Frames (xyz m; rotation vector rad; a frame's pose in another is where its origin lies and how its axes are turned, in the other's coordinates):
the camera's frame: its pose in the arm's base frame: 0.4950 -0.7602 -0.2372 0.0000 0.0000 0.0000
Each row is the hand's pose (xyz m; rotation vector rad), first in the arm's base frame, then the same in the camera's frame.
Working: the arm's base frame: its pose in the camera's frame: -0.4950 0.7602 0.2372 0.0000 0.0000 0.0000

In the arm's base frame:
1: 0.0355 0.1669 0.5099 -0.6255 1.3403 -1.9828
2: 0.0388 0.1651 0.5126 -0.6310 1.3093 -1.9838
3: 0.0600 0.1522 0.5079 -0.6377 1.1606 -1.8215
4: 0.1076 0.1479 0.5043 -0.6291 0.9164 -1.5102
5: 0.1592 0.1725 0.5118 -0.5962 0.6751 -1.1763
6: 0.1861 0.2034 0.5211 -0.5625 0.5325 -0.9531
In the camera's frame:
1: -0.4595 0.9271 0.7471 -0.6255 1.3403 -1.9828
2: -0.4562 0.9253 0.7498 -0.6310 1.3093 -1.9838
3: -0.4350 0.9124 0.7451 -0.6377 1.1606 -1.8215
4: -0.3874 0.9081 0.7415 -0.6291 0.9164 -1.5102
5: -0.3358 0.9327 0.7490 -0.5962 0.6751 -1.1763
6: -0.3089 0.9636 0.7583 -0.5625 0.5325 -0.9531

